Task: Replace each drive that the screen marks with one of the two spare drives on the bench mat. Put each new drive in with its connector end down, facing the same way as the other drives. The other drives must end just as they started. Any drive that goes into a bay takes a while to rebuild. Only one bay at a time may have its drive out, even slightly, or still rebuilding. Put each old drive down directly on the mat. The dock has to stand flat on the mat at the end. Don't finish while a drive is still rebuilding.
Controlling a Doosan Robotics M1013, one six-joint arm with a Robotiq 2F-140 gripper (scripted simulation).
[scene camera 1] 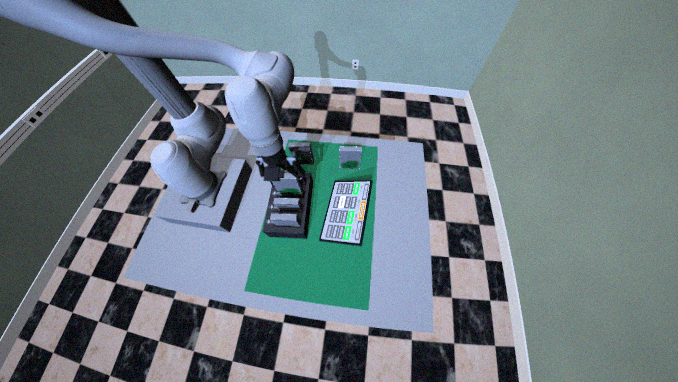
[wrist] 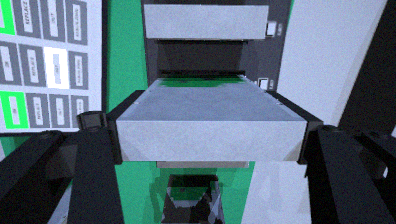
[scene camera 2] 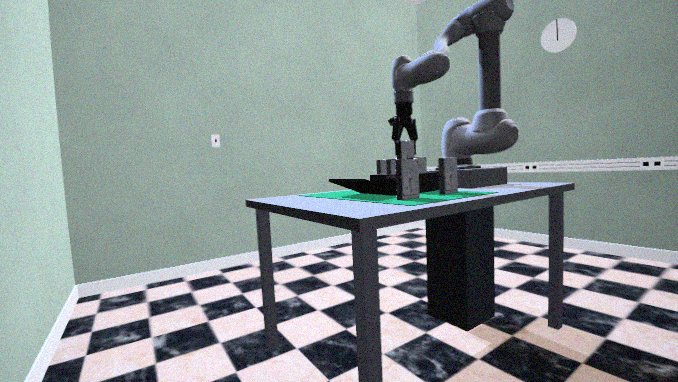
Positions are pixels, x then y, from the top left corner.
Labels:
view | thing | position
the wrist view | gripper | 205,105
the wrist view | drive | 180,117
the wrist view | drive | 163,27
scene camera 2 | gripper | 405,154
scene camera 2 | drive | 407,171

